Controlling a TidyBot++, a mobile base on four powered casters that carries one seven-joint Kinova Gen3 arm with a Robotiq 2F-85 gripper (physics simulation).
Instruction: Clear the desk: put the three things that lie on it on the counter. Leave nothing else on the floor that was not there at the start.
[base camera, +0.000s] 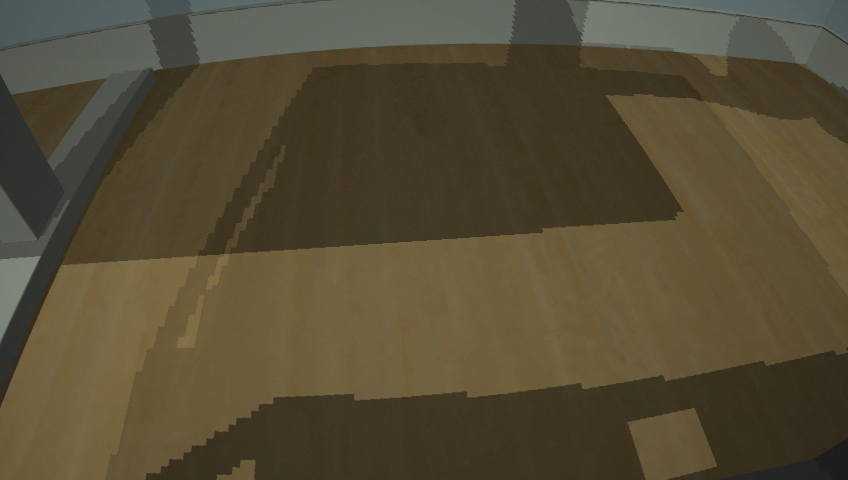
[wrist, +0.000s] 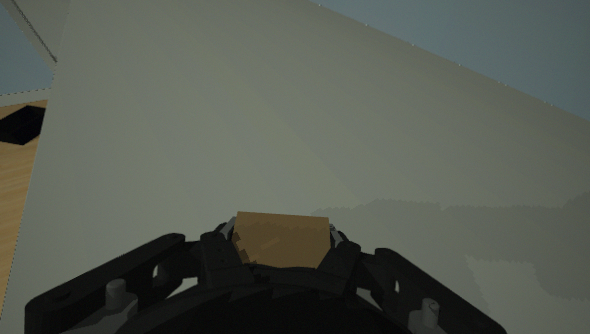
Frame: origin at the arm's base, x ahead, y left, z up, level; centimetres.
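Seen in the pictures: gripper, fingertip midpoint: (wrist: 282, 232).
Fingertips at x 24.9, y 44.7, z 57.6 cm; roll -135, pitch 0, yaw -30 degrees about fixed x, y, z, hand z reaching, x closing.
A point is followed by its place in that frame.
In the wrist view, my gripper (wrist: 282, 232) {x 24.9, y 44.7, z 57.6 cm} is shut on an orange-brown block (wrist: 285, 246) {x 24.0, y 42.7, z 60.4 cm} at the lower middle, with a fingertip against each side. The lower part of the block is hidden by the gripper body. A wide pale grey surface (wrist: 200, 125) {x 22.1, y 63.1, z 55.4 cm}, which looks like the desk top, fills most of the view beyond the block. Whether the block touches that surface is hard to tell. The other two things do not show in either view, and the counter cannot be made out.
In the wrist view, a black object (wrist: 22, 125) {x -91.2, y 241.0, z -39.1 cm} sits at the far left over wood flooring (wrist: 17, 175). In the base view, a grey bar (base camera: 89, 172) {x 53.8, y 38.4, z -37.6 cm} and a dark upright panel (base camera: 26, 172) {x 45.9, y 39.4, z -31.0 cm} stand at the left. A pale low wall (base camera: 357, 32) {x 86.9, y 6.7, z -36.8 cm} runs behind the shadowed wood floor (base camera: 416, 309) {x 35.0, y -1.3, z -39.6 cm}.
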